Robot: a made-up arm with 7 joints.
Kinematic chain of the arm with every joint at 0, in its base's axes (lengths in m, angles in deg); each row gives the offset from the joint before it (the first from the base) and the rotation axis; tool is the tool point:
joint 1: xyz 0 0 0 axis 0 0.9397 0.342
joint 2: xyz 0 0 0 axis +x
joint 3: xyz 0 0 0 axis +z
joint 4: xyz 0.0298 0 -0.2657 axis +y
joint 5: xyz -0.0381 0 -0.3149 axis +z
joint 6: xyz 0 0 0 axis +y
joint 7: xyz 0 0 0 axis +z
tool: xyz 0 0 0
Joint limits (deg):
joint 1: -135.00..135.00
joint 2: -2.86..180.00
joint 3: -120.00..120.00
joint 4: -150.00..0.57
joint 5: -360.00..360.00
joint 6: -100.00..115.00
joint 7: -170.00..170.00
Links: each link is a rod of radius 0.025 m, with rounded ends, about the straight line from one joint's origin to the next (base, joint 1, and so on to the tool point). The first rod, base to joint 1, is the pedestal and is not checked.
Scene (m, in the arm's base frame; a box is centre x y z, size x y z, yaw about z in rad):
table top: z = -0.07
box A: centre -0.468 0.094 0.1 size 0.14 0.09 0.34 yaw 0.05
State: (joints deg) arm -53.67 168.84 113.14 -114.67 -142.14 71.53 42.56
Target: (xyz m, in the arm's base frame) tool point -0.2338 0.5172 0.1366
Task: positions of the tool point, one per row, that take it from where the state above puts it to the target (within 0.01 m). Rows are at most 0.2 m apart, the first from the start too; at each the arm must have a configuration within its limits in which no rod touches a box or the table.
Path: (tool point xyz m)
1: -0.3372 -0.2206 0.1070
2: -0.3208 -0.2472 0.2119
3: -0.2719 -0.2647 0.3139
4: -0.1947 -0.2696 0.4029
5: -0.0971 -0.2600 0.4711
6: -0.2382 -0.1369 0.4843
7: -0.3509 0.0080 0.4430
8: -0.4116 0.1616 0.3631
9: -0.4085 0.3079 0.2681
10: -0.3438 0.4309 0.1850
11: -0.2338 0.5172 0.1366

